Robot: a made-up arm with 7 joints.
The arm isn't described. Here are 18 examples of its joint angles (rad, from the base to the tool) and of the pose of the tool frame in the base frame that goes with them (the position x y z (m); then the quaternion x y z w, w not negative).
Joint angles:
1: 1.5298 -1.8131 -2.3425 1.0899 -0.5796 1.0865 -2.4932
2: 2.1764 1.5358 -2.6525 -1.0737 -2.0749 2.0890 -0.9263
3: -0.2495 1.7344 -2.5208 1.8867 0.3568 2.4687 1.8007
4: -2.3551 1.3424 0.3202 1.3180 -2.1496 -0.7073 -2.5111
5: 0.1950 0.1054 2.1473 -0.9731 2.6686 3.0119 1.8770
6: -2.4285 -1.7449 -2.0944 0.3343 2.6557 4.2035 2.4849
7: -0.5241 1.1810 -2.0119 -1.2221 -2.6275 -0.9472 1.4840
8: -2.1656 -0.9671 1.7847 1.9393 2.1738 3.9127 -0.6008
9: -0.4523 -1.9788 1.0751 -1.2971 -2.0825 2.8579 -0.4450
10: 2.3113 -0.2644 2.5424 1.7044 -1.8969 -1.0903 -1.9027
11: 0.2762 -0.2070 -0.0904 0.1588 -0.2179 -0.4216 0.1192
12: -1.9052 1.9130 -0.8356 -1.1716 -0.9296 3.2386 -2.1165
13: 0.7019 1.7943 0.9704 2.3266 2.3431 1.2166 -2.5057
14: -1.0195 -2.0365 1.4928 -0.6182 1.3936 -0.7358 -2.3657
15: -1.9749 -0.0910 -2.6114 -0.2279 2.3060 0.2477 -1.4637
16: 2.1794 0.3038 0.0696 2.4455 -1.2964 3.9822 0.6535
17: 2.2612 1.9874 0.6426 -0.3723 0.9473 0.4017 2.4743
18: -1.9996 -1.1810 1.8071 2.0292 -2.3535 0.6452 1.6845
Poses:
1: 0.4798 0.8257 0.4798 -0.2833 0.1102 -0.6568 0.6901
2: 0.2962 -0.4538 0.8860 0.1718 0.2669 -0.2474 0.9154
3: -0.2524 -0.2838 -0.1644 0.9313 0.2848 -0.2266 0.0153
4: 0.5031 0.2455 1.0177 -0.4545 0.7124 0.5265 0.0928
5: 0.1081 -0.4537 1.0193 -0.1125 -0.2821 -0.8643 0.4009
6: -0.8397 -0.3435 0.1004 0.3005 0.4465 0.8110 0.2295
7: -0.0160 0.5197 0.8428 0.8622 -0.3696 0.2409 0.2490
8: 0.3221 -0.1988 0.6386 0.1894 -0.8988 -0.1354 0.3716
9: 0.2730 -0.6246 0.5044 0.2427 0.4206 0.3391 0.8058
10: 0.0729 -0.4890 0.8953 -0.6469 0.2806 0.6066 0.3672
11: 0.3323 -0.0312 1.3056 0.9199 -0.0440 0.3888 0.0240
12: 0.3898 0.2080 -0.1258 0.3830 0.1457 0.2963 0.8627
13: -0.1372 0.2942 0.5212 0.0883 -0.5537 -0.8235 0.0865
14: 0.1695 -0.9413 0.0312 0.1425 0.2572 0.9092 0.2948
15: -0.2097 -0.1602 1.3443 0.6748 -0.2060 -0.2650 0.6573
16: -0.1883 0.3620 0.5021 0.4061 -0.2536 0.2951 0.8269
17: 0.6924 -0.5364 -0.2032 0.3645 -0.7443 0.3763 0.4143
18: 0.4593 -0.2283 0.6711 0.6625 -0.4301 0.5966 0.1422
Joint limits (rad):
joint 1: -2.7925..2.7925
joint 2: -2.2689..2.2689
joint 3: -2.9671..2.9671
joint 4: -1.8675..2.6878
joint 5: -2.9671..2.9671
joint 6: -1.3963..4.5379
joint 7: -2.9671..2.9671
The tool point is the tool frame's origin. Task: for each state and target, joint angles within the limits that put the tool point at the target. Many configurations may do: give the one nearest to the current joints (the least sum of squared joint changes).
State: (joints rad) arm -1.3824 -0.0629 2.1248 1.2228 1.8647 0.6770 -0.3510
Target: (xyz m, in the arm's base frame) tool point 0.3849 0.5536 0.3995
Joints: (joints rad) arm -1.4918 0.4118 2.2263 1.6069 1.8918 0.6486 -0.3510
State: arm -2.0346 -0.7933 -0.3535 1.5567 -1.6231 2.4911 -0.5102
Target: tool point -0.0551 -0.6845 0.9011
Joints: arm -1.6338 -0.4474 -0.2065 0.8916 -1.5685 2.2774 -0.5102
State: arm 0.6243 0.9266 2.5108 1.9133 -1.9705 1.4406 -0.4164
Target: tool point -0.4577 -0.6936 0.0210
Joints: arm 0.9041 1.1890 2.8647 1.2623 -1.9040 1.2548 -0.4164
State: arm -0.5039 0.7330 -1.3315 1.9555 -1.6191 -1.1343 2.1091
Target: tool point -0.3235 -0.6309 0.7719
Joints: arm -0.2783 0.6414 -1.3321 1.6856 -1.6714 -1.0077 2.1091
